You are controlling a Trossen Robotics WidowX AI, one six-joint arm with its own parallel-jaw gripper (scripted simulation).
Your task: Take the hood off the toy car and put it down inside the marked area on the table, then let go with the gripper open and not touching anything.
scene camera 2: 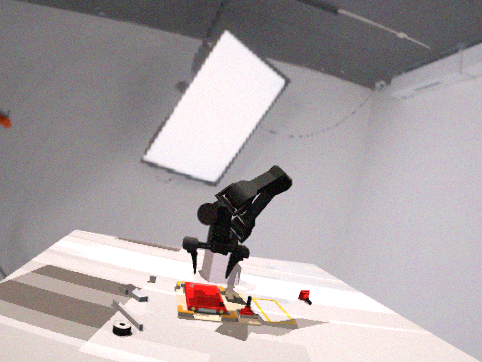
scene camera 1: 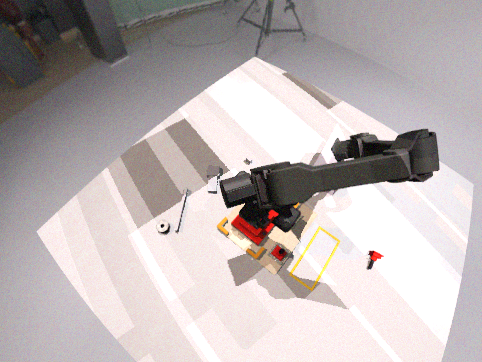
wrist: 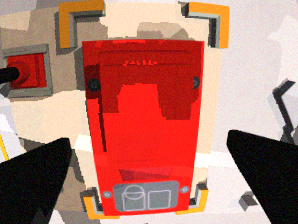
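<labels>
My gripper is visible to me in the wrist view (151, 142), and scene camera 1 and scene camera 2 show it too. When I compare those scene cameras, I find that on my gripper (scene camera 1: 251, 213) and (scene camera 2: 222, 240) are the same spot.
</labels>
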